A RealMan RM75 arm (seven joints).
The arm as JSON. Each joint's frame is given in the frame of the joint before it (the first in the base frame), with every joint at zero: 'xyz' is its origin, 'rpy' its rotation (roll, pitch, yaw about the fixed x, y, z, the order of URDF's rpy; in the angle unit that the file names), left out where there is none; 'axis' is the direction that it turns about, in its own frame. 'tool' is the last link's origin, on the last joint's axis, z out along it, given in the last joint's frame.
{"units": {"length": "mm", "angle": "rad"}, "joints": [
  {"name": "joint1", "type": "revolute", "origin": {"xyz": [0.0, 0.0, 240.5]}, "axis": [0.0, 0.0, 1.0]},
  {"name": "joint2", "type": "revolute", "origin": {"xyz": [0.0, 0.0, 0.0], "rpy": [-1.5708, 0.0, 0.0]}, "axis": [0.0, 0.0, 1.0]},
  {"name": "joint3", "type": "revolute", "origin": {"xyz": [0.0, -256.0, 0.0], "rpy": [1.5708, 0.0, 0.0]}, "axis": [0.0, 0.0, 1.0]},
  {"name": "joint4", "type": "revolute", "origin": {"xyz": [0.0, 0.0, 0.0], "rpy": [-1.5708, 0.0, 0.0]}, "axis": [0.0, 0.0, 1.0]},
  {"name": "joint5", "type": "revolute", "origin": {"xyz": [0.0, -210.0, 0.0], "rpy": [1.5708, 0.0, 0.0]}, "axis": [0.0, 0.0, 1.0]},
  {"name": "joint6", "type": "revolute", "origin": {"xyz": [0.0, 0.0, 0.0], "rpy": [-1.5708, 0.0, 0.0]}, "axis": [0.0, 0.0, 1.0]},
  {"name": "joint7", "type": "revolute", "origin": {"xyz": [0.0, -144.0, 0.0], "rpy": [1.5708, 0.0, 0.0]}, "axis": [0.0, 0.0, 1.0]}
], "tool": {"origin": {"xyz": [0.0, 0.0, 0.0]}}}
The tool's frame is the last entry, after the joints.
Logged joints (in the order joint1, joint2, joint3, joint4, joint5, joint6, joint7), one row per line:
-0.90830 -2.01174 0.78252 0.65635 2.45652 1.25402 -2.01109
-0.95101 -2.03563 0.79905 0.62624 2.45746 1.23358 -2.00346
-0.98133 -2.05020 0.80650 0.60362 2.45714 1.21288 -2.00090
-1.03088 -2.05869 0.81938 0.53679 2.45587 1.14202 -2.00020
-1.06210 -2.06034 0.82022 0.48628 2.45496 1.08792 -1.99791
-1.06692 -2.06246 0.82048 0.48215 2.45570 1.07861 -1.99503
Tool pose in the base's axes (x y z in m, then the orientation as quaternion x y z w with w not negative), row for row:
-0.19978 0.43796 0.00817 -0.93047 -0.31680 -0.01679 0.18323
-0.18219 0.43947 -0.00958 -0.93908 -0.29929 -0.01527 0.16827
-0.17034 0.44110 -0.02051 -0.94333 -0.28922 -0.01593 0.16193
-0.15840 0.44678 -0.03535 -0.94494 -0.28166 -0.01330 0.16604
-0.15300 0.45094 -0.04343 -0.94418 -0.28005 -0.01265 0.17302
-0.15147 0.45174 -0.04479 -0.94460 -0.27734 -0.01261 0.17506
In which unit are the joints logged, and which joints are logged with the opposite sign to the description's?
The joints are logged in radians. Opposite sign: none.
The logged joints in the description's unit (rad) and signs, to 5 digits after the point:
-0.90830 -2.01174 0.78252 0.65635 2.45652 1.25402 -2.01109
-0.95101 -2.03563 0.79905 0.62624 2.45746 1.23358 -2.00346
-0.98133 -2.05020 0.80650 0.60362 2.45714 1.21288 -2.00090
-1.03088 -2.05869 0.81938 0.53679 2.45587 1.14202 -2.00020
-1.06210 -2.06034 0.82022 0.48628 2.45496 1.08792 -1.99791
-1.06692 -2.06246 0.82048 0.48215 2.45570 1.07861 -1.99503

